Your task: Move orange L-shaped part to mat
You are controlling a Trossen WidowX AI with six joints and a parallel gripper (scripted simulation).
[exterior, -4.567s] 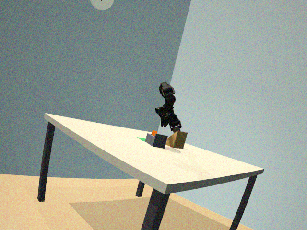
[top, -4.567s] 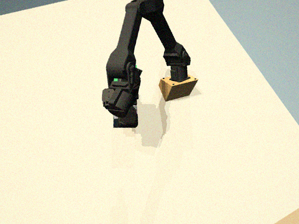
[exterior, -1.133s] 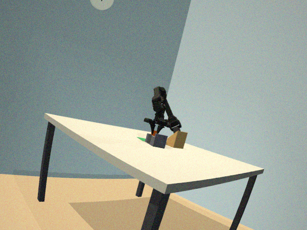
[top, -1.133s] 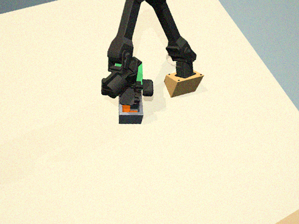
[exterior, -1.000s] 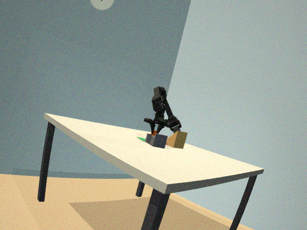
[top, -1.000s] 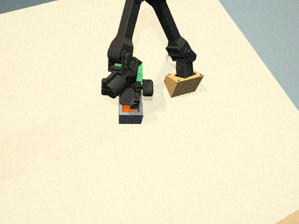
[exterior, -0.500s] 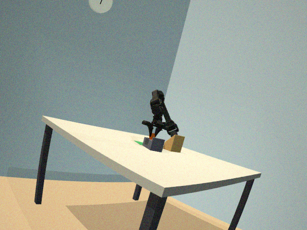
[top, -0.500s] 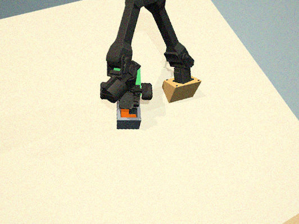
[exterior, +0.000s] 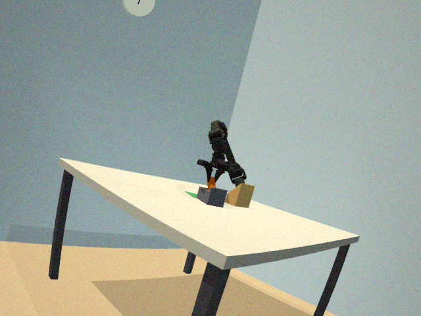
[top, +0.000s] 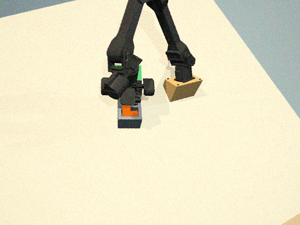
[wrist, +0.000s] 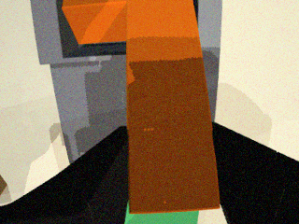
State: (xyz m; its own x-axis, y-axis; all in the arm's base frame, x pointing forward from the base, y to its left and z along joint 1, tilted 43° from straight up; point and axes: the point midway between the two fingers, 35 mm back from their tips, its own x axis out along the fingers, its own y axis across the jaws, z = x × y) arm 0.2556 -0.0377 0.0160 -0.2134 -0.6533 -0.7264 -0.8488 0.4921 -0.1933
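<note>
Now: gripper tip 9 cm past the green mat, 12 cm to the left of it and 12 cm above it. The rest, counted from my gripper tip: orange L-shaped part (3 cm to the left, 3 cm below).
</note>
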